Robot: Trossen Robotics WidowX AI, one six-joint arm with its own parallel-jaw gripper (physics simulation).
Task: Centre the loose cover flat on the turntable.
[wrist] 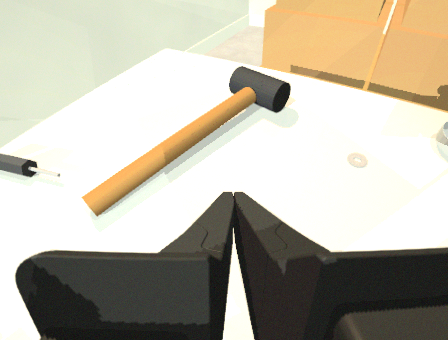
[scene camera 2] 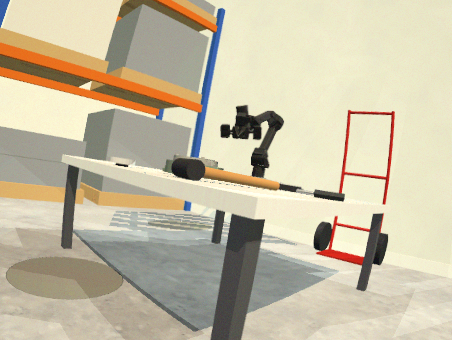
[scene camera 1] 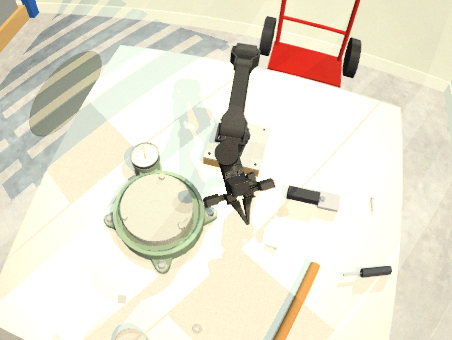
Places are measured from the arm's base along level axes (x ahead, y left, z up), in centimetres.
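Where they show: gripper, fingertip midpoint: (wrist: 232, 201) (scene camera 2: 237, 137) (scene camera 1: 247, 224).
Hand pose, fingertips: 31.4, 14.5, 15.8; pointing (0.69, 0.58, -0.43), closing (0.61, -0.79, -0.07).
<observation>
After its pixels a point has its place, as x, y, z.
A round beige cover (scene camera 1: 157, 209) @[32.2, -12.6, 4.7] with small bolt heads lies on the green round turntable body (scene camera 1: 198, 239) @[33.8, 1.1, -2.7], which has bolted lugs around it. It looks flat. More green rim shows at its right and lower sides than at its left and top, but the slanted view does not settle whether it is centred. In the second scene view, the cover and green body are partly hidden behind the mallet head. My gripper (scene camera 1: 247, 221) @[31.4, 14.5, 15.8] (scene camera 2: 241, 135) @[31.4, 14.5, 15.8] (wrist: 232, 201) @[31.4, 14.5, 15.8] is shut and empty, fingertips together. It hangs above the table, to the right of the turntable in the first scene view.
A mallet (scene camera 1: 299, 300) @[42.5, 36.4, -0.2] (scene camera 2: 240, 178) @[47.8, 37.4, -1.4] (wrist: 170, 150) @[42.8, 35.0, -0.7], a screwdriver (scene camera 1: 376, 271) @[25.7, 58.8, -1.2] (scene camera 2: 329, 195) @[26.5, 59.9, -2.6] (wrist: 17, 165) @[26.1, 54.7, -1.3], a black-handled scraper (scene camera 1: 304, 195) @[7.9, 27.5, -1.1] and a washer (scene camera 1: 197, 328) @[60.2, 11.8, -3.8] (wrist: 357, 160) @[61.1, 11.2, -4.0] lie on the table. A dial-topped cylinder (scene camera 1: 145, 155) @[17.2, -24.0, 6.2] adjoins the turntable. A red hand truck (scene camera 1: 306, 64) (scene camera 2: 345, 174) stands beyond.
</observation>
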